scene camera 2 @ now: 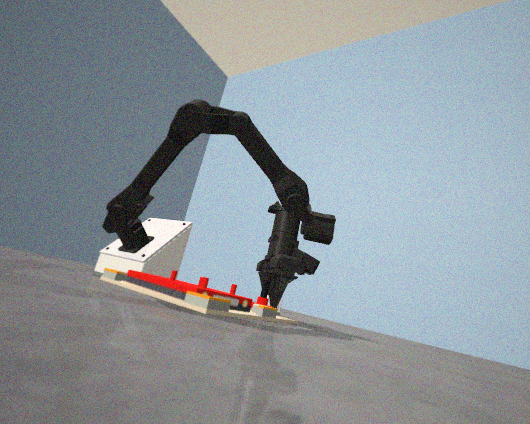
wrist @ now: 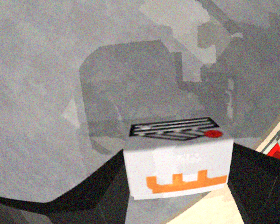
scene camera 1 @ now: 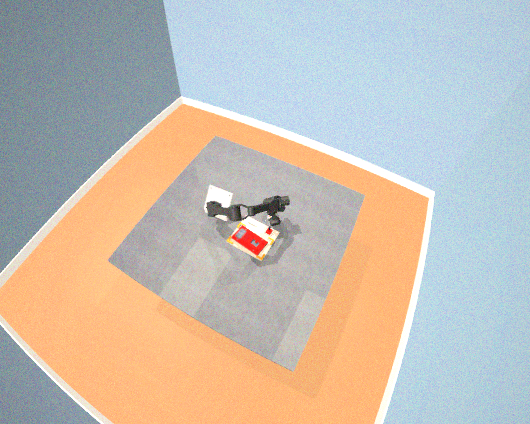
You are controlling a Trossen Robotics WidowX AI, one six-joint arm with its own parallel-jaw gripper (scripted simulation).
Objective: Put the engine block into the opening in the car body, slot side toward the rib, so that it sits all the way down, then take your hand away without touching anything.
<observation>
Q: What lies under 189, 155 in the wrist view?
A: An engine block.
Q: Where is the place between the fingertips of the gripper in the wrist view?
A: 174, 151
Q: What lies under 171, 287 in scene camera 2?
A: A car body.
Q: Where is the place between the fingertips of the gripper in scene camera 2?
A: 270, 307
</observation>
